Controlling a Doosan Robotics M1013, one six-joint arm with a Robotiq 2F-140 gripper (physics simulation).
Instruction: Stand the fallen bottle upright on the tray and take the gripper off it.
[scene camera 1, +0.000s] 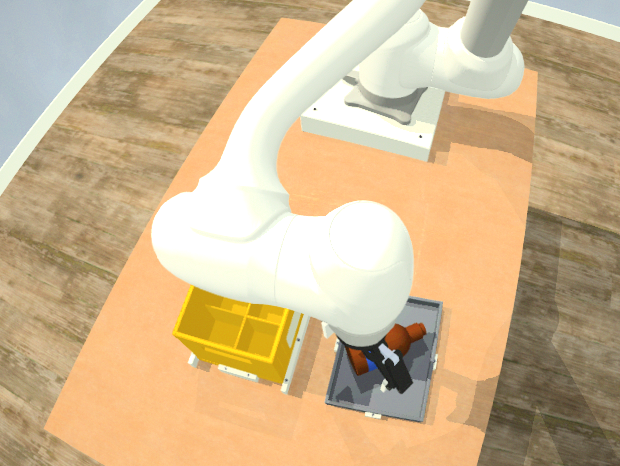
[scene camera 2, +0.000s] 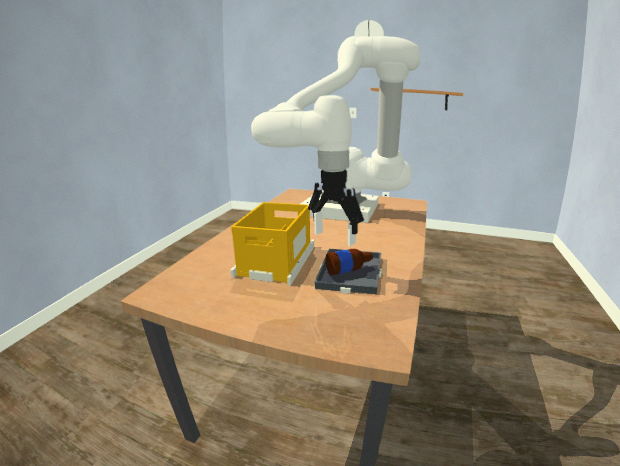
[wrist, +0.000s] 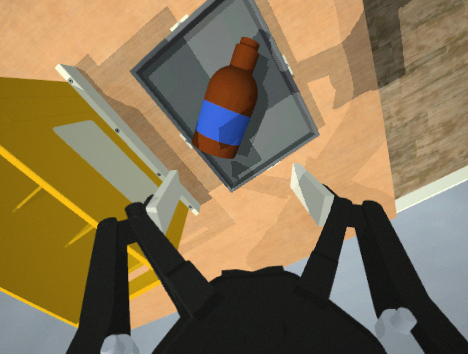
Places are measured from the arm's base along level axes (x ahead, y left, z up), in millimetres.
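Where they show: gripper, between the fingertips: (scene camera 1: 359, 358) (scene camera 2: 334, 238) (wrist: 236, 178); arm's base, origin of its link: (scene camera 1: 387, 94).
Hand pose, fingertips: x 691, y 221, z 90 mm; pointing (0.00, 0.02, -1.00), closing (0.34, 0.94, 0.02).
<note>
Things, the pixels of their top centre, and the offset from my fingertips.
- brown bottle, centre of its top: (wrist: 232, 101) (scene camera 1: 389, 338) (scene camera 2: 351, 249) dx -74, dy +30, dz -63 mm
- grey tray, centre of its top: (wrist: 234, 105) (scene camera 1: 386, 351) (scene camera 2: 350, 265) dx -64, dy +33, dz -116 mm
- yellow divided crate, centre of its top: (wrist: 19, 246) (scene camera 1: 244, 277) (scene camera 2: 273, 214) dx -37, dy -240, dz +33 mm
The brown bottle (scene camera 1: 398, 338) (scene camera 2: 345, 261) (wrist: 230, 90) with a blue label lies on its side in the grey tray (scene camera 1: 360, 393) (scene camera 2: 350, 286) (wrist: 172, 87). In the wrist view its neck points up and slightly right, and its base is near the tray's lower left wall. My gripper (scene camera 2: 335, 229) (wrist: 236, 178) is open and empty, pointing down above the tray and bottle, with a gap between its fingertips and the bottle in scene camera 2. In scene camera 1 the gripper and arm hide part of the bottle and of the tray.
A yellow divided crate (scene camera 1: 225, 348) (scene camera 2: 260, 258) (wrist: 30, 115) stands beside the tray, to its left in both scene views, with white brackets at its base. Its walls rise well above the tray's low rim. The arm covers part of the crate in scene camera 1.
</note>
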